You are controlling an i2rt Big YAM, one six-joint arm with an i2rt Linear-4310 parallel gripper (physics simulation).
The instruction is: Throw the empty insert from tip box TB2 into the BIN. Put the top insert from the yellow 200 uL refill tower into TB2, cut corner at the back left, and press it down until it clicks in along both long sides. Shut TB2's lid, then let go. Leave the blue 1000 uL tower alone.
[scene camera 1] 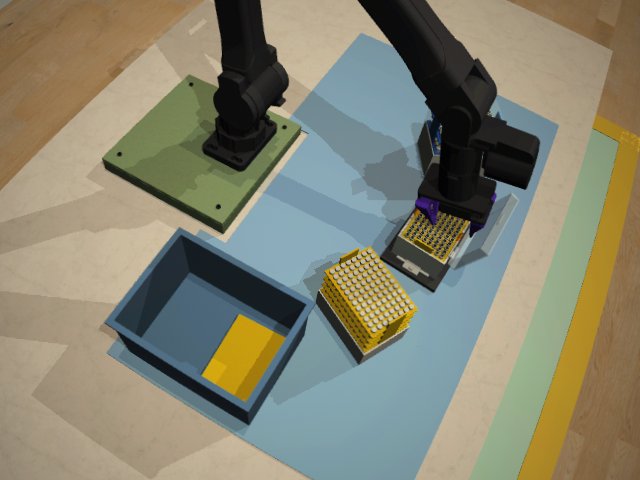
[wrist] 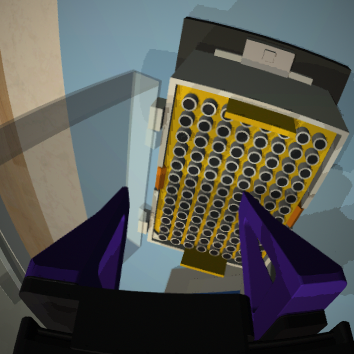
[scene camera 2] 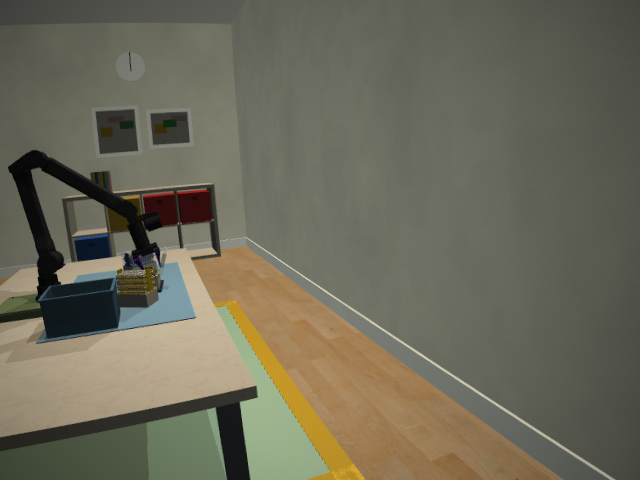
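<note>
TB2 [scene camera 1: 413, 250] [wrist: 250, 82] stands on a dark base. The yellow insert [scene camera 1: 448, 240] [wrist: 215, 160] lies inside its rim; whether both long sides are clicked in cannot be told. TB2's clear lid [scene camera 1: 498, 224] [wrist: 141, 165] is open, leaning outward on its hinges. My gripper [scene camera 1: 452, 227] [scene camera 2: 149, 267] [wrist: 184, 197] is open and empty, low over TB2's far part. In the wrist view one finger is over the insert, the other on the lid side. The yellow tower [scene camera 1: 369, 289] [scene camera 2: 135, 283] holds stacked inserts. A yellow insert [scene camera 1: 242, 356] lies in the BIN [scene camera 1: 180, 369] [scene camera 2: 82, 312].
The blue tower [scene camera 1: 435, 135] [scene camera 2: 128, 259] stands behind TB2, mostly hidden by the arm. The yellow tower stands between the BIN and TB2. The arm's base is on a green board [scene camera 1: 165, 134]. A blue mat [scene camera 1: 361, 403] lies under the boxes.
</note>
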